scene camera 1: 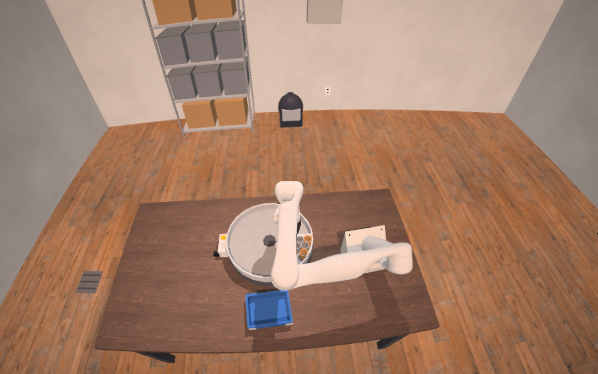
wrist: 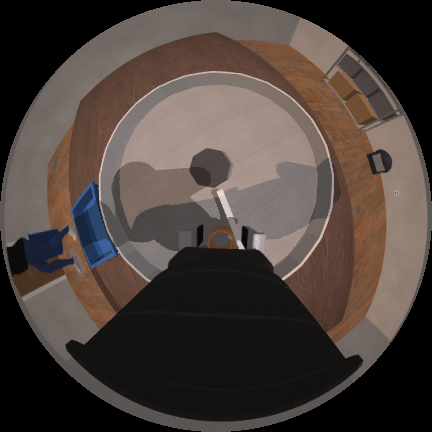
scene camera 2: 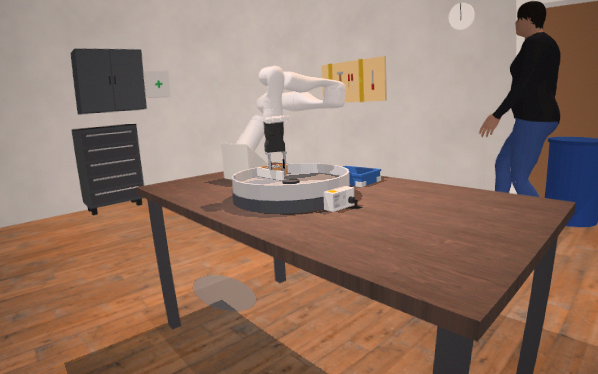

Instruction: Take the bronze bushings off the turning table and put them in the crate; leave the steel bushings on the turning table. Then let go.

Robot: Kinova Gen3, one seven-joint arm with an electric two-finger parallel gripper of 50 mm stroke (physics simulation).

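Frame: origin at the arm's base, x ahead, y left, z up, level; metres.
Seen in the pictures: gripper, fingertip midpoint: (wrist: 221, 233) (scene camera 2: 277, 168); arm's base, origin of the base link: (scene camera 1: 370, 245) (scene camera 2: 242, 153).
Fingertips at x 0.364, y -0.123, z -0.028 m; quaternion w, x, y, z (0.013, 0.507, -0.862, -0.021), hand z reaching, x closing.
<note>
Offsets run from my fingertips to a thing's top centre. "pt": to the spot under its first point.
The turning table (scene camera 1: 250, 232) (scene camera 2: 280, 192) (wrist: 220, 107) is a round grey tray with a raised wall. Bronze bushings {dx -0.088, dy +0.015, dz +0.000 m} (scene camera 1: 307, 239) and steel bushings {dx -0.067, dy +0.046, dz +0.000 m} (scene camera 1: 304, 245) stand close together near its wall on the robot base's side, partly hidden by the arm. My gripper (scene camera 2: 277, 167) (wrist: 221, 233) is open and points down, low over this group. In the wrist view a bronze bushing {dx -0.012, dy +0.007, dz +0.000 m} (wrist: 221, 229) shows between the spread fingers, not gripped; the gripper body hides what lies behind it. The blue crate {dx +0.140, dy +0.306, dz -0.041 m} (scene camera 1: 248, 315) (scene camera 2: 369, 177) (wrist: 95, 230) stands beside the turning table, and no bushing shows inside it.
A thin white divider bar {pt dx -0.020, dy -0.019, dz -0.016 m} (scene camera 2: 270, 173) (wrist: 226, 205) stands on the turning table beside the bushings. A dark hub {dx +0.093, dy -0.026, dz -0.030 m} (scene camera 1: 269, 240) (wrist: 211, 167) is at its centre. A white control box {pt dx +0.327, dy -0.026, dz -0.032 m} (scene camera 1: 222, 246) (scene camera 2: 339, 199) with a black knob adjoins the outer wall. The arm's white base plate (scene camera 1: 364, 237) is on the right.
</note>
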